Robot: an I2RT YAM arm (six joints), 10 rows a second.
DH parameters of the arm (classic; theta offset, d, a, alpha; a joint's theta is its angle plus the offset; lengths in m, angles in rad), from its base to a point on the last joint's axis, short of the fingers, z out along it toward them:
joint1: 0 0.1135 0.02 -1.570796
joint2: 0 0 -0.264 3.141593
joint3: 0.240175 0 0.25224 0
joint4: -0.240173 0 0.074 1.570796
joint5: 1.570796 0 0 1.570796
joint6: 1.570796 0.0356 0 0
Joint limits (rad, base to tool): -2.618..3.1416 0..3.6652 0..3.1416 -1.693..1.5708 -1.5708..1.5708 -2.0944..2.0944
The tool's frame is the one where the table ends.
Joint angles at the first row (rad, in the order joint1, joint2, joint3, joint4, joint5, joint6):
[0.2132, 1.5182, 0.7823, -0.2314, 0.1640, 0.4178]
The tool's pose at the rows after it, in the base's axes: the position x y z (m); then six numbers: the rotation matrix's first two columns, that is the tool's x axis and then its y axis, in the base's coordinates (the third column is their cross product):
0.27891 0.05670 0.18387 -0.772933 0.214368 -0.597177 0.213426 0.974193 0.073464
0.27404 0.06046 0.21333 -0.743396 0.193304 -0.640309 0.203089 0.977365 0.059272
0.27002 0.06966 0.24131 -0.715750 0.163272 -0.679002 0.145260 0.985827 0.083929
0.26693 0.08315 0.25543 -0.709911 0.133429 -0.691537 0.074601 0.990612 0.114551
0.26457 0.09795 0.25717 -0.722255 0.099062 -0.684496 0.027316 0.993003 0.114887
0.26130 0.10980 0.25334 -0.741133 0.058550 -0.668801 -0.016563 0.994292 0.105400
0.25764 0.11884 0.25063 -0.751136 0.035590 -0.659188 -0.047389 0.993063 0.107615
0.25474 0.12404 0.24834 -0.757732 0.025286 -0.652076 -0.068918 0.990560 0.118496
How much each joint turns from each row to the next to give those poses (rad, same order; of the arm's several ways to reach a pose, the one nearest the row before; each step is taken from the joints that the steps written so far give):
[0.0127, -0.0559, 0.0180, -0.0605, 0.0401, -0.0170]
[0.0216, -0.0716, 0.0514, -0.0779, 0.0377, -0.0103]
[0.0339, -0.0530, 0.0557, -0.0462, -0.0131, -0.0167]
[0.0456, -0.0160, 0.0361, -0.0204, -0.0306, -0.0039]
[0.0523, 0.0121, 0.0189, -0.0167, -0.0006, 0.0055]
[0.0428, 0.0141, 0.0024, -0.0121, -0.0027, -0.0029]
[0.0338, 0.0062, -0.0026, -0.0031, -0.0044, 0.0058]
[0.0195, 0.0009, -0.0069, 0.0034, -0.0122, 0.0063]

